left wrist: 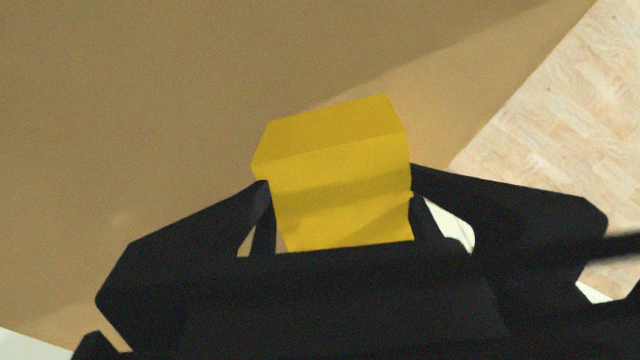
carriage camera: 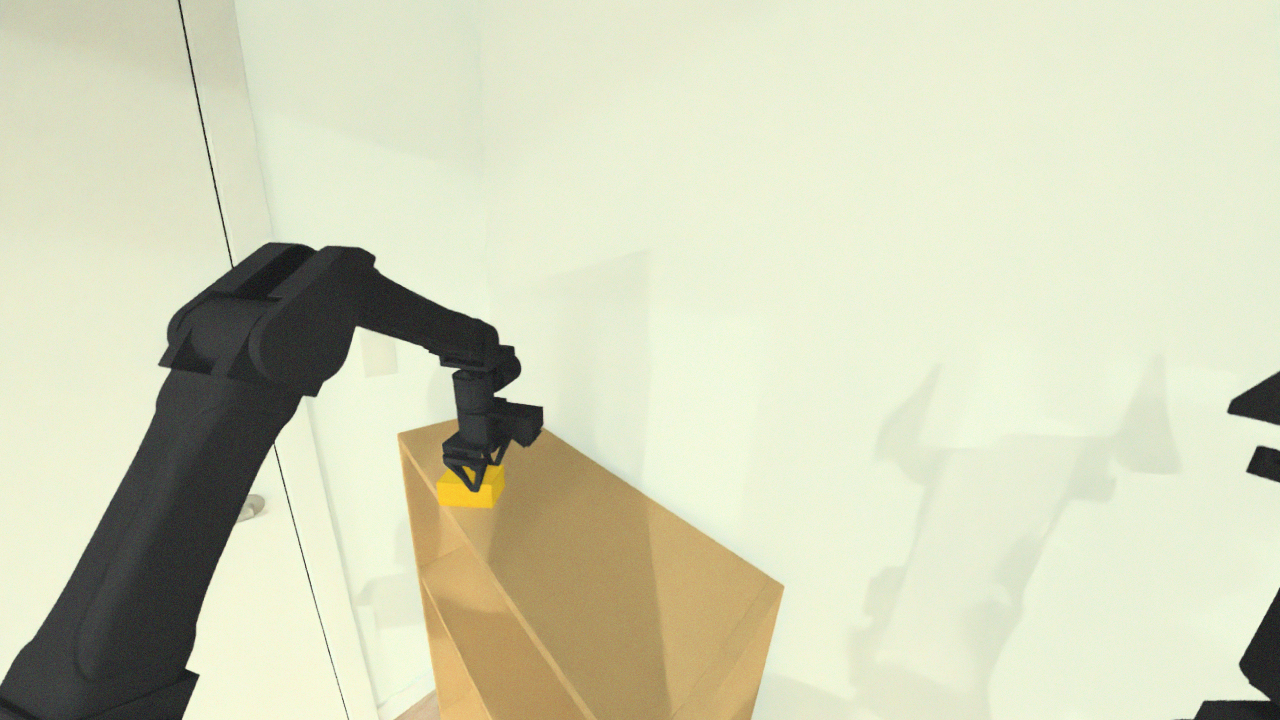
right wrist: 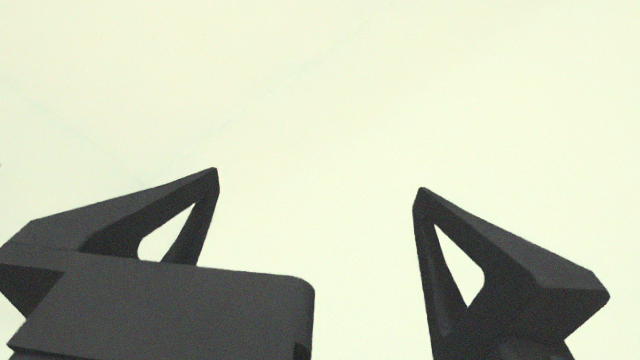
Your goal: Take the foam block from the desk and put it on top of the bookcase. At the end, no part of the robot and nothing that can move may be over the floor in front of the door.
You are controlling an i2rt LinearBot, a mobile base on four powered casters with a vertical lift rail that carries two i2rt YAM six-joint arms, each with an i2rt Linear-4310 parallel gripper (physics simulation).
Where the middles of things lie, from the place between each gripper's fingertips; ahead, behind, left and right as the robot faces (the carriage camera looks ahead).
Labels:
I see my right gripper 62 cm to the right of the yellow foam block (carriage camera: 452,491), 42 cm above it and 40 cm short of it. From my right hand the other things lie so: wall switch plate (carriage camera: 378,353): 99 cm to the left, 70 cm ahead, 28 cm below.
Right now my left hand is 2 cm to the right of the yellow foam block and 1 cm above it. Round my left hand: wall switch plate: 40 cm to the left, 29 cm ahead, 13 cm above.

